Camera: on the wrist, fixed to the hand. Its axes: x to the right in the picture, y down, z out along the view.
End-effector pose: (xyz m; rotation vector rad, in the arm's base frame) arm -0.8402 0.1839 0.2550 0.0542 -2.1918 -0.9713
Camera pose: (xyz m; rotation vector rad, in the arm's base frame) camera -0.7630 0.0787 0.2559 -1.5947 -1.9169 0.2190
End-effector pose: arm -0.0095 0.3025 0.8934 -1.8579 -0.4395 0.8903
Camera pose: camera 0.0653 0.2402 0.9803 -1.4732 0.9483 2.2562
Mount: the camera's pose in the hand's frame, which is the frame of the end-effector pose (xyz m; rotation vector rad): -0.0236 -0.0562 -0.1154 0.2657 -0.4998 1.5190
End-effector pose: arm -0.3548 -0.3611 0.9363 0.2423 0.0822 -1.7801
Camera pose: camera -0.3909 -0.3044 0.8244 -0.0046 -0.5654 -0.2832
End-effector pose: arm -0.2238 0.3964 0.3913 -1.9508 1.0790 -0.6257
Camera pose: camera -0.2937 0.3871 0.5011 -0.5711 1.5997 0.5120
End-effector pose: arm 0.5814 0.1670 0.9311 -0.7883 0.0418 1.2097
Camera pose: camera 0.6625 0.0757 0.8852 -0.0642 0.4396 2.7268
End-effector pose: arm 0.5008 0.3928 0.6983 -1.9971 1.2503 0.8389
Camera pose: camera 0.5655 0.3349 0.7957 -0.2564 2.2656 1.5293
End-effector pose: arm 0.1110 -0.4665 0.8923 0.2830 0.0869 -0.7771
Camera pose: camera 0.0578 -0.4558 0.7736 0.3079 -0.6533 0.6781
